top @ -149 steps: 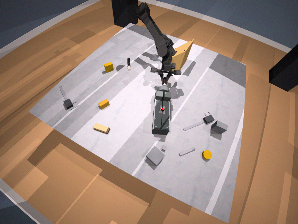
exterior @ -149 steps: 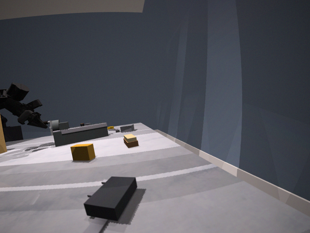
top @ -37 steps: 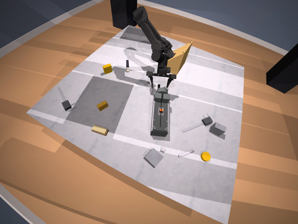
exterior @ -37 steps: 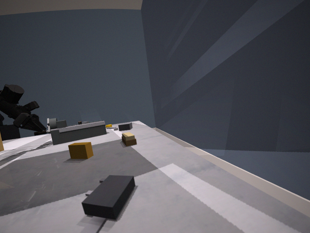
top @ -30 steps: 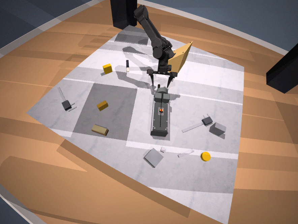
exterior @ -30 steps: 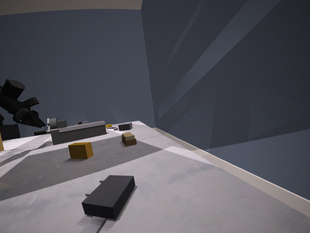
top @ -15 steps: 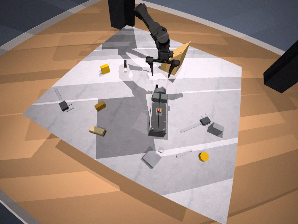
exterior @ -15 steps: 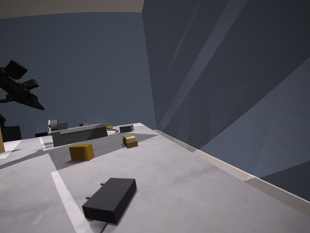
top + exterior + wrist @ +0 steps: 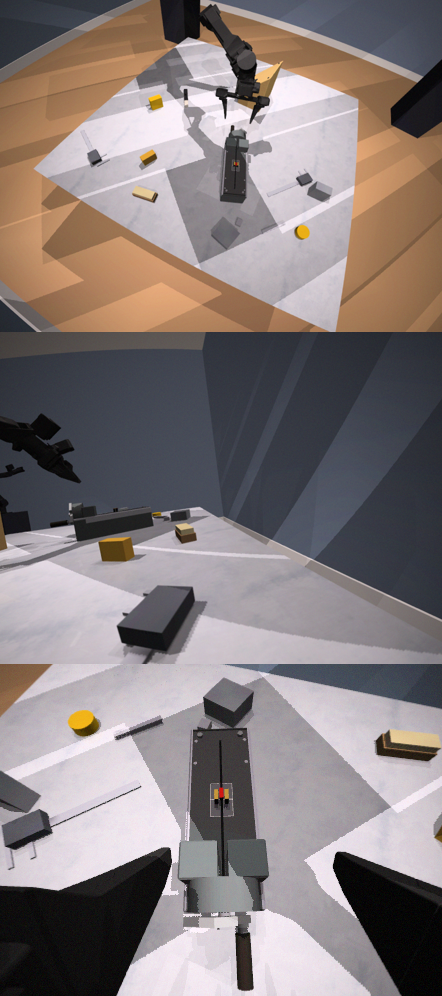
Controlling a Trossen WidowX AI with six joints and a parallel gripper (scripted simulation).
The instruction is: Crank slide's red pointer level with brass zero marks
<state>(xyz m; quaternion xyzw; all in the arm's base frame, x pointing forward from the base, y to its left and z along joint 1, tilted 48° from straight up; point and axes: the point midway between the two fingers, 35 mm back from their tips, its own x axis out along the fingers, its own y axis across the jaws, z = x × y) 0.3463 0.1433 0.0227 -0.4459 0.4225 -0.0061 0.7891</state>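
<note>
My gripper tip is 7 cm past the dark brown crank handle, 3 cm to the left of it and 14 cm above it. From my gripper tip the other things lie so: tan block: 35 cm ahead, 19 cm to the right, 19 cm below; then yellow disc: 18 cm ahead, 40 cm to the left, 19 cm below; then red pointer: 9 cm ahead, 6 cm to the left, 12 cm below.
</note>
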